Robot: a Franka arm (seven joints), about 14 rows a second.
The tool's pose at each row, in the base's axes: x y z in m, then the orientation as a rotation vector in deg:
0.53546 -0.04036 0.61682 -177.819 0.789 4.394
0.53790 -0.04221 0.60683 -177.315 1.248 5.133
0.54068 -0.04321 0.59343 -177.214 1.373 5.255
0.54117 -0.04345 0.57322 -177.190 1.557 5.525
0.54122 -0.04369 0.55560 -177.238 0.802 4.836
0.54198 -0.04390 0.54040 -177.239 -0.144 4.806
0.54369 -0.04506 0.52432 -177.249 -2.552 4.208
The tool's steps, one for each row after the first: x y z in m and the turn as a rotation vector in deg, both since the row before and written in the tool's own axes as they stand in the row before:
0.00295 0.00219 0.00978 0.487 -0.482 0.295
0.00357 0.00156 0.01316 0.098 -0.079 0.080
0.00170 0.00117 0.02011 0.017 -0.172 0.123
0.00116 0.00106 0.01755 -0.034 0.434 -0.498
0.00159 0.00091 0.01511 -0.015 0.005 -0.611
0.00257 0.00192 0.01589 -0.056 0.350 -1.564

